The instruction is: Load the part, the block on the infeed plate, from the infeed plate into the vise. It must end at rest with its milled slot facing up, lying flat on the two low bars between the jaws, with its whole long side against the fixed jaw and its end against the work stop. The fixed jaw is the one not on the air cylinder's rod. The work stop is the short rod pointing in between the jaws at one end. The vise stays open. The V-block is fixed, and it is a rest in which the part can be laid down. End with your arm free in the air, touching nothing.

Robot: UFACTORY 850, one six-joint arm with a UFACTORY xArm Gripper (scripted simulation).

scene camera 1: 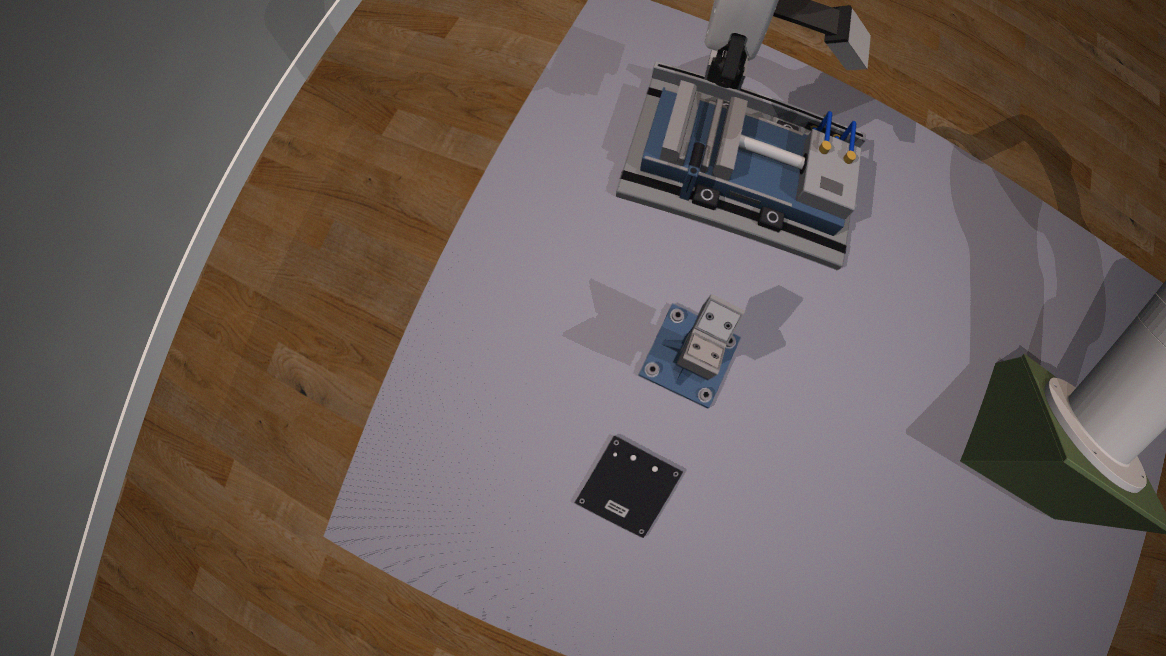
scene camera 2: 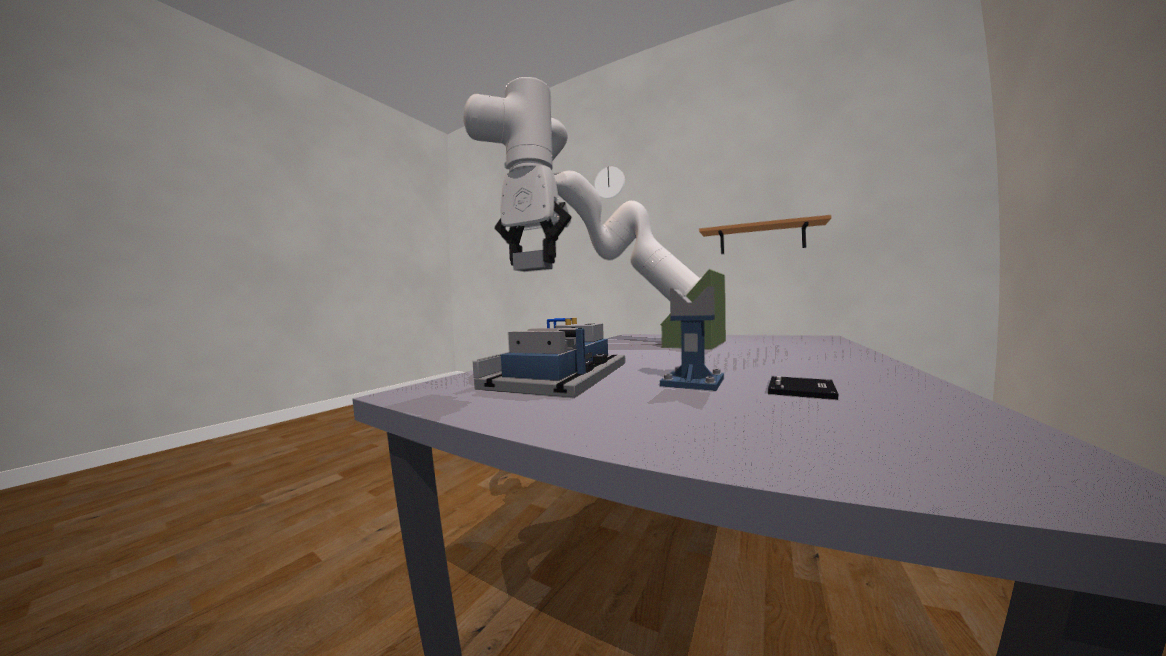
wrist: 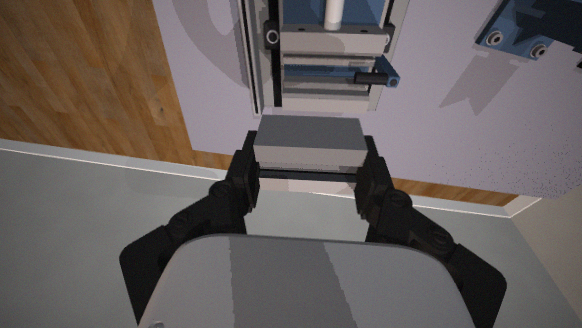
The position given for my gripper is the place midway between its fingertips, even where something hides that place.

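I see my gripper (scene camera 1: 727, 58), and there is my gripper (scene camera 2: 532, 264) again, as well as my gripper (wrist: 308, 150). A vise (scene camera 1: 754, 171) is visible to me, and I find the vise (scene camera 2: 541, 366) too. I also see a moving jaw (scene camera 1: 724, 164), and once more the moving jaw (wrist: 315, 39). Besides these there is a fixed jaw (scene camera 1: 676, 129), along with a white cylinder rod (scene camera 1: 750, 144) and a black infeed plate (scene camera 1: 632, 484).
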